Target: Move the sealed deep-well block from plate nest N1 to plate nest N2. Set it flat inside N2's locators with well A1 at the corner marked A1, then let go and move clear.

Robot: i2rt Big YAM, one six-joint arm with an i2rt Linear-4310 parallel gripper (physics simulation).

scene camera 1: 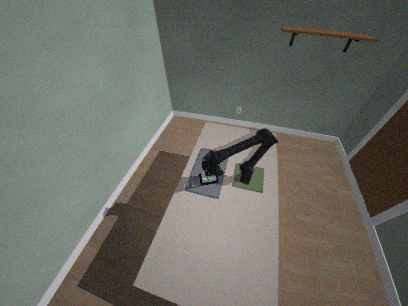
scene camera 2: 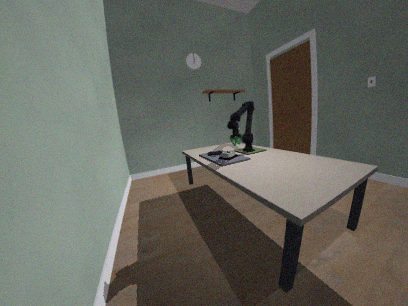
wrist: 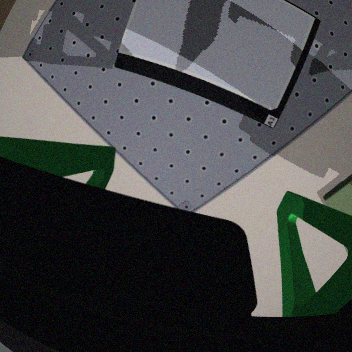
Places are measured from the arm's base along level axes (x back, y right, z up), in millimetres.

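Pixels of known places: gripper, fingertip midpoint: (scene camera 1: pixel 213 178) (scene camera 2: pixel 236 145) (wrist: pixel 201 180); arm's base, origin of the base link: (scene camera 1: pixel 245 177) (scene camera 2: pixel 248 150).
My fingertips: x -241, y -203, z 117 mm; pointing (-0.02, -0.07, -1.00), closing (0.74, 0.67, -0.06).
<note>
Ahead of a thing's pixels: the offset from my fingertips to its top centre. "spot": to the spot under its first point. Level surfaces: height alone.
The pale sealed block @[dx -68, dy +53, dz -62 mm] (scene camera 1: pixel 209 179) (scene camera 2: pixel 228 154) (wrist: pixel 250 65) appears to lie flat inside the black locator frame of a nest @[dx -67, dy +53, dz -98 mm] (wrist: pixel 195 87). The frame's corner label A1 @[spot: dx +26, dy +52, dz -104 mm] (wrist: pixel 270 120) shows at the block's near right corner in the wrist view. The nest's number and the block's own A1 well cannot be made out. Another dark nest @[dx -120, dy +301, dz -98 mm] (scene camera 2: pixel 215 153) shows beside it in scene camera 2. My gripper (scene camera 1: pixel 214 175) (scene camera 2: pixel 237 141) (wrist: pixel 201 180) is open and empty, its green fingers wide apart, above the board and apart from the block. The block's far end is cut off in the wrist view.
The grey perforated board @[dx -104, dy +145, dz -115 mm] (scene camera 1: pixel 212 194) (scene camera 2: pixel 240 160) (wrist: pixel 155 135) carries the nests on the pale table @[dz -129 mm] (scene camera 1: pixel 210 250) (scene camera 2: pixel 310 175) (wrist: pixel 60 105). The arm's green base plate (scene camera 1: pixel 256 185) (scene camera 2: pixel 260 149) (wrist: pixel 342 199) is beside it. A wooden shelf (scene camera 1: pixel 327 33) (scene camera 2: pixel 223 91) hangs on the wall.
</note>
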